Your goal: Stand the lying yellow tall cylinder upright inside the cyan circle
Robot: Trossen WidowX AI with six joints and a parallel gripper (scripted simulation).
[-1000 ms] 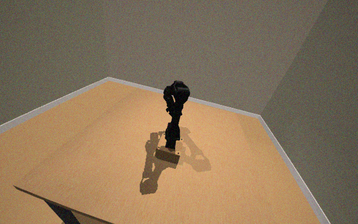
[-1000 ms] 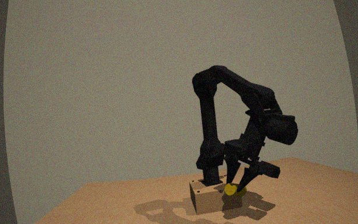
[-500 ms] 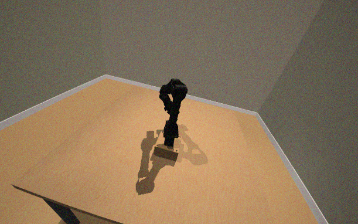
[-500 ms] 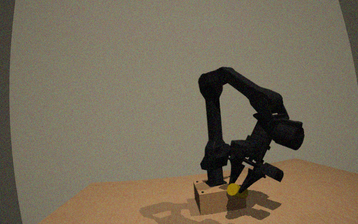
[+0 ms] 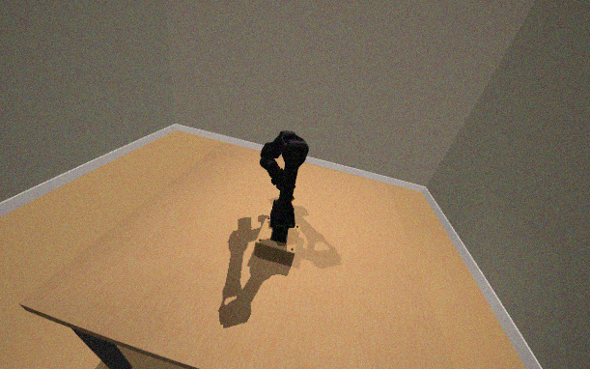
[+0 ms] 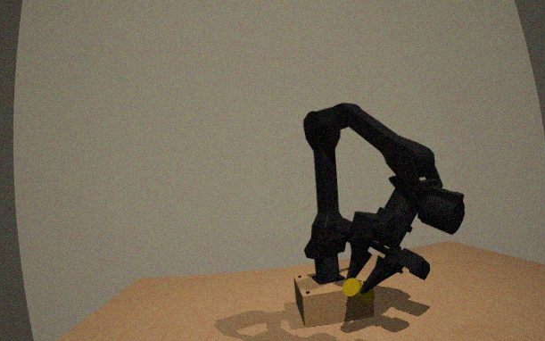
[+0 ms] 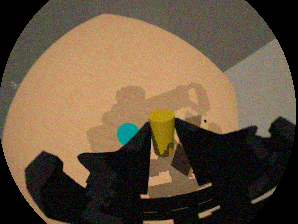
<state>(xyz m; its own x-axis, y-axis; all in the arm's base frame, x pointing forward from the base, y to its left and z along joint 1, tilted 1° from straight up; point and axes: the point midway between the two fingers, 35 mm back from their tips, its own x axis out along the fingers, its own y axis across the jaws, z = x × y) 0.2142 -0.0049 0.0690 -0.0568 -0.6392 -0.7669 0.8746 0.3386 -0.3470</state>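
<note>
Right now the cyan circle is 40 mm ahead of my gripper tip, 30 mm to the left of it and 120 mm below it. The rest, counted from my gripper tip: yellow tall cylinder 10 mm behind, 10 mm to the left, 10 mm below.
</note>
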